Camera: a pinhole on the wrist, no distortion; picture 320 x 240 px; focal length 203.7 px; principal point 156.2 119.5 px. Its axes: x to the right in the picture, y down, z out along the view. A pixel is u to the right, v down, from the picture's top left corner.
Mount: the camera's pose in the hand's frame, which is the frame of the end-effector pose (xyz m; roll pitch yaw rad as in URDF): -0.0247 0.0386 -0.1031 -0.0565 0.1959 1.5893
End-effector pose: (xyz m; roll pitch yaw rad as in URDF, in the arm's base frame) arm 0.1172 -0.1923 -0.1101 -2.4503 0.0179 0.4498
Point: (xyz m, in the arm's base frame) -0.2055 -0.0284 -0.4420
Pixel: 100 180
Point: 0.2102 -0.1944 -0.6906
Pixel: 246 64
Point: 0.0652 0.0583 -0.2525
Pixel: 26 54
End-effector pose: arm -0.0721 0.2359 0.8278 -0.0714 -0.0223 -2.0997
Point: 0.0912 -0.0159 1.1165
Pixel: 214 27
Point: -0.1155 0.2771 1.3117
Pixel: 65 101
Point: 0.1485 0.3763 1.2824
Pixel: 135 177
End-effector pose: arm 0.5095 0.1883 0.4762 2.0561 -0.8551 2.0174
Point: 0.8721 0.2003 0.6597
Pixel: 309 64
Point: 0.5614 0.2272 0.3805
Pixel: 32 155
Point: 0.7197 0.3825 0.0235
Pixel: 18 222
